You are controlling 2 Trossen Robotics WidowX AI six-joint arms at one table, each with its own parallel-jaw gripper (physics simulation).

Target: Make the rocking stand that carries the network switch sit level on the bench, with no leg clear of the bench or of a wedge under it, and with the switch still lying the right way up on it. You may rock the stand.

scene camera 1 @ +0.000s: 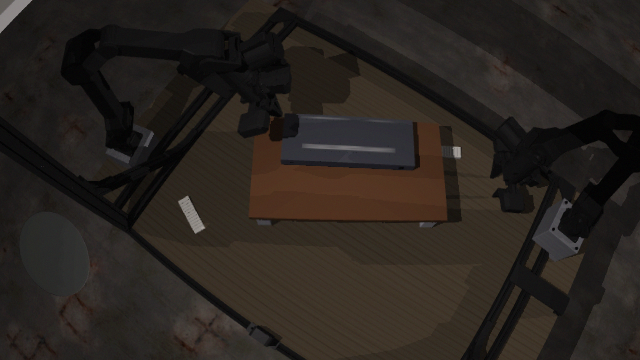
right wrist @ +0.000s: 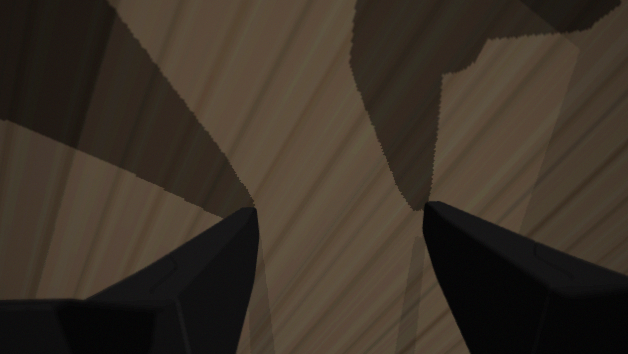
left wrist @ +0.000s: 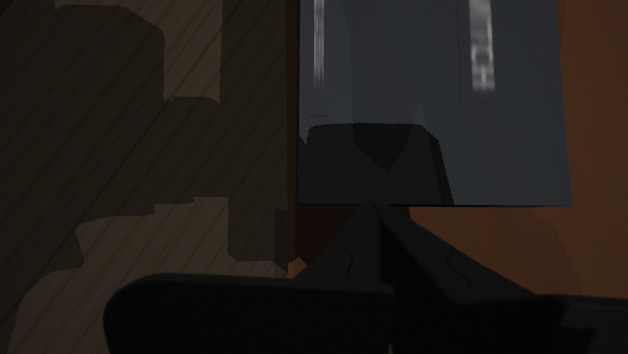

Path:
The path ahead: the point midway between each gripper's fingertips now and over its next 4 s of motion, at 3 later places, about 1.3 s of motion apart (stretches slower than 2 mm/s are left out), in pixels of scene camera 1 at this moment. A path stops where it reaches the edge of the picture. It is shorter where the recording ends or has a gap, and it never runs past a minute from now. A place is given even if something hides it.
My left gripper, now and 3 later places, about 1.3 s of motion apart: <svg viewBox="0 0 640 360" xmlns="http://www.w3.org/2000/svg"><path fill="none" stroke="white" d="M280 115L268 158L264 204L268 209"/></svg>
My right gripper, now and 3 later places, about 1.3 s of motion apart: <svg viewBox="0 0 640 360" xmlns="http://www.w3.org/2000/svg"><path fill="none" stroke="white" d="M492 187L461 150L462 151L467 213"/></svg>

